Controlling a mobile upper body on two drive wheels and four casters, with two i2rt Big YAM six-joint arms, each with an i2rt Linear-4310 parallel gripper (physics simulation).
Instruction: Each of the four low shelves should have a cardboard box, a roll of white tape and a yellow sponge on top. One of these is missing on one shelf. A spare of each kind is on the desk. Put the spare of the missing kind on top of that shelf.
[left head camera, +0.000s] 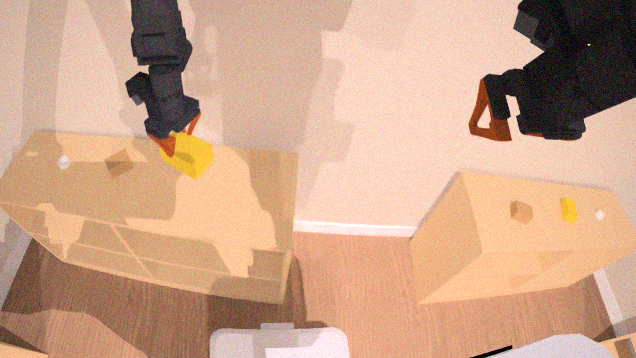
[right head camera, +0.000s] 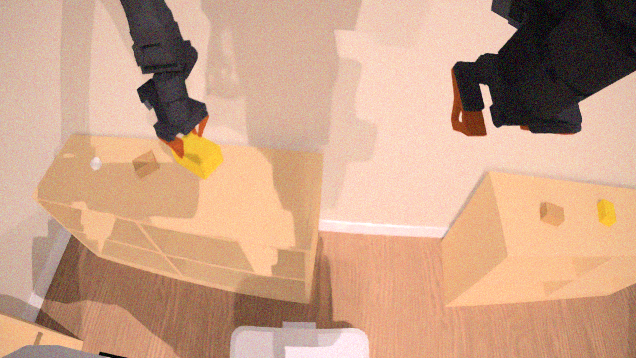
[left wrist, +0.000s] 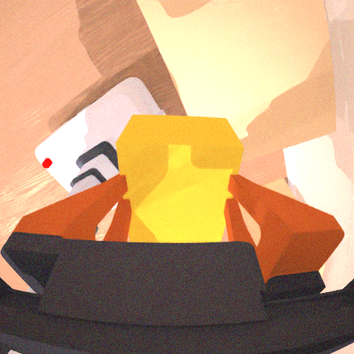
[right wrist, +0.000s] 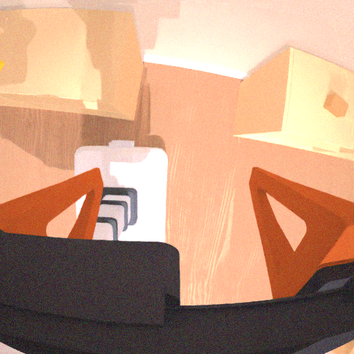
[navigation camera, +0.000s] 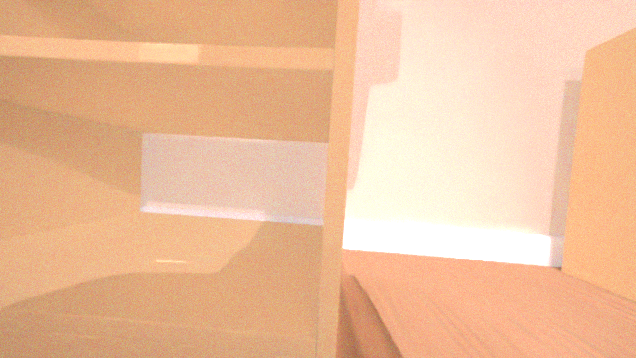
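My left gripper is shut on a yellow sponge. In the head views the sponge overlaps the top of the left low shelf; whether it touches the top I cannot tell. To its left, a cardboard box and a white tape roll stand on that shelf. My right gripper is open and empty, in front of the wall. The desk and its spares do not show.
The right low shelf bears a cardboard box, a yellow sponge and a white tape roll. The white robot base stands close to the left shelf.
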